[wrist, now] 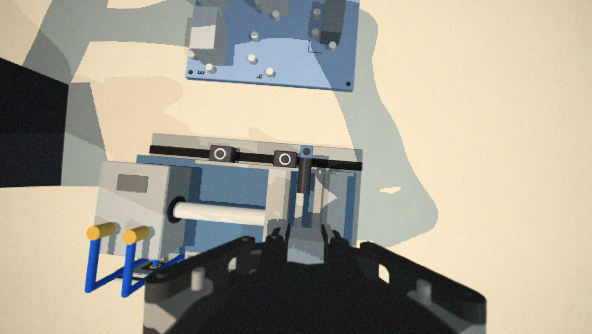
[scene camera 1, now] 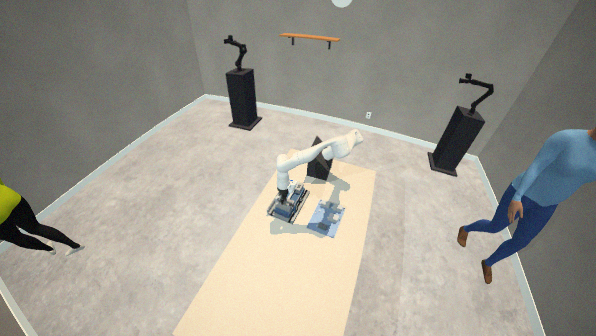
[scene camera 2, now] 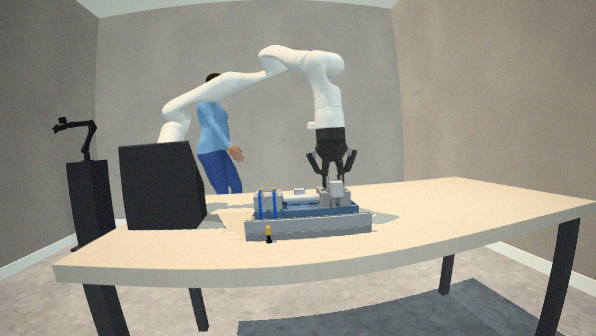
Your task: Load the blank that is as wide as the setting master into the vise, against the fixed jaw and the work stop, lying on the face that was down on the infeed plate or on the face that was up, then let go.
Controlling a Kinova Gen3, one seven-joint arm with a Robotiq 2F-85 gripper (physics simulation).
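Pixels of known places: gripper, fingertip midpoint: (wrist: 305, 234) (scene camera 1: 283, 202) (scene camera 2: 333, 189); arm's base at its link origin: (scene camera 1: 326, 155) (scene camera 2: 163, 174).
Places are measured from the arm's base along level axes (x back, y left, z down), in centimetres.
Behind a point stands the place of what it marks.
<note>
My gripper (scene camera 1: 283, 198) @[x -50.3, y -14.8, z 5.4 cm] (scene camera 2: 333, 181) @[x -50.3, y -14.8, z 5.4 cm] (wrist: 305, 234) @[x -50.3, y -14.8, z 5.4 cm] is shut on a grey block-shaped blank (wrist: 306, 247) @[x -50.3, y -15.0, z 2.7 cm], pointing down over the right part of the vise (scene camera 2: 307, 225) @[x -41.5, y -23.4, z 11.6 cm] (wrist: 132, 172) @[x -33.5, y -9.2, z 5.3 cm]. In the wrist view the blank is between the fingertips, over the gap between the cream jaw (wrist: 276, 192) on the screw and the fixed jaw (wrist: 344, 200) at right. The dark work stop rod (wrist: 303, 176) @[x -50.1, y -9.5, z 5.3 cm] lies just beyond the blank. The blank's underside and any contact with jaw or stop are hidden. The blue infeed plate (scene camera 1: 315, 220) @[x -50.8, y 7.5, z 14.1 cm] (wrist: 295, 55) @[x -49.1, y 8.7, z 14.1 cm] carries several blocks; I cannot tell which is the setting master.
Blue cranks with yellow knobs (wrist: 93, 232) @[x -31.6, y -14.5, z 3.9 cm] (wrist: 130, 236) @[x -35.0, y -14.8, z 3.9 cm] stand by the vise's near left end. A black block (scene camera 1: 319, 167) @[x -12.4, y -1.6, z 3.1 cm] (scene camera 2: 160, 187) @[x -3.3, y -11.1, z 2.7 cm] stands at the arm's base on the table (scene camera 1: 280, 280) @[x -95.3, y 0.9, z 15.0 cm] (scene camera 2: 450, 215) @[x -84.2, y -22.6, z 14.9 cm]. A person in blue (scene camera 1: 560, 165) (scene camera 2: 214, 130) stands beyond the table.
</note>
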